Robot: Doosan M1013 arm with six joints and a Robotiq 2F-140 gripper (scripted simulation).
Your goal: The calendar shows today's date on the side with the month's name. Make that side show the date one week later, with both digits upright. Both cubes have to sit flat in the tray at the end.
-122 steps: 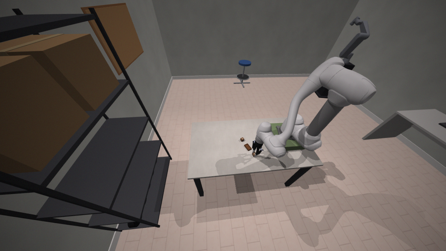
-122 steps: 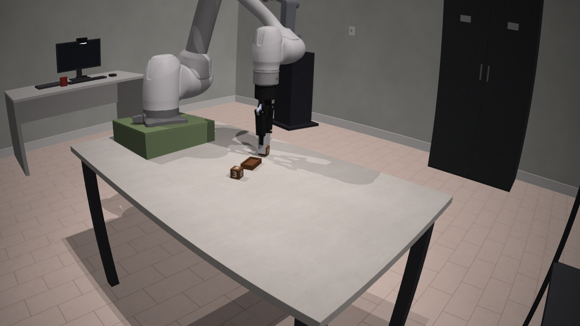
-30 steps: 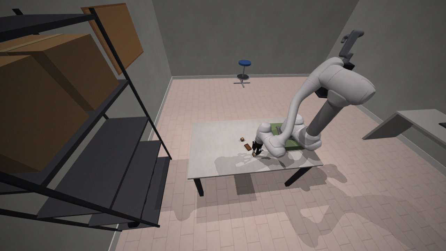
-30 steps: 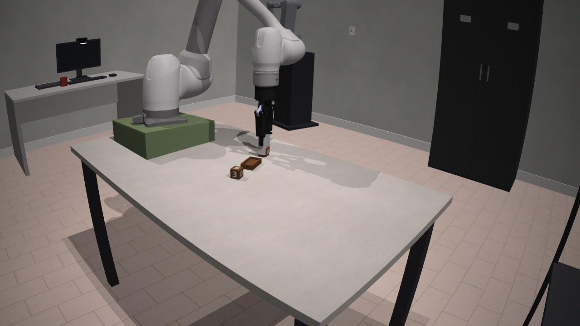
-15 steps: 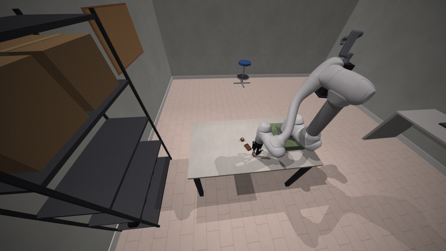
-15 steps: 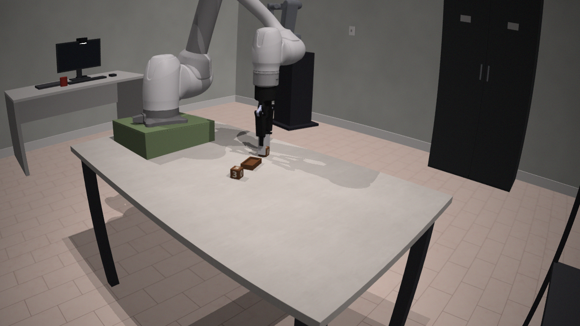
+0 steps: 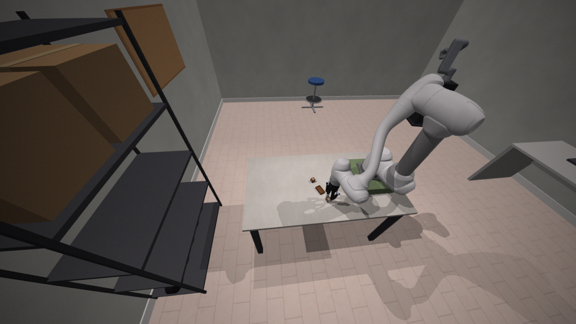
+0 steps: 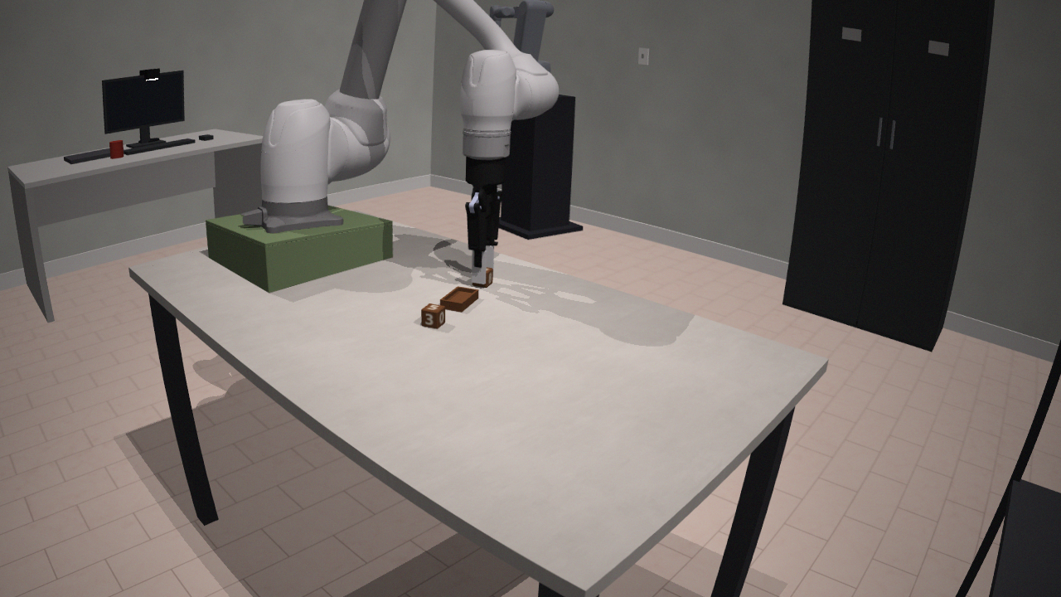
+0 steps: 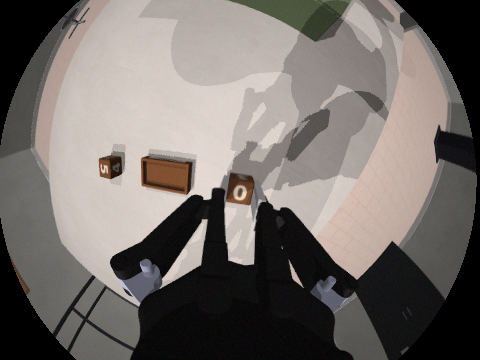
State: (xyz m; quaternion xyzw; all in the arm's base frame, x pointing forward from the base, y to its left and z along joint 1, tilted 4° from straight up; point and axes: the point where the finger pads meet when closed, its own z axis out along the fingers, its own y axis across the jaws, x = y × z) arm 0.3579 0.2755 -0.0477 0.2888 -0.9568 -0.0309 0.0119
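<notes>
The brown cube lies 18 cm to the right of my hand, 12 cm ahead of it and 3 cm below it. Also, from my hand: brown tray (9 cm to the right, 6 cm ahead, 3 cm below).
</notes>
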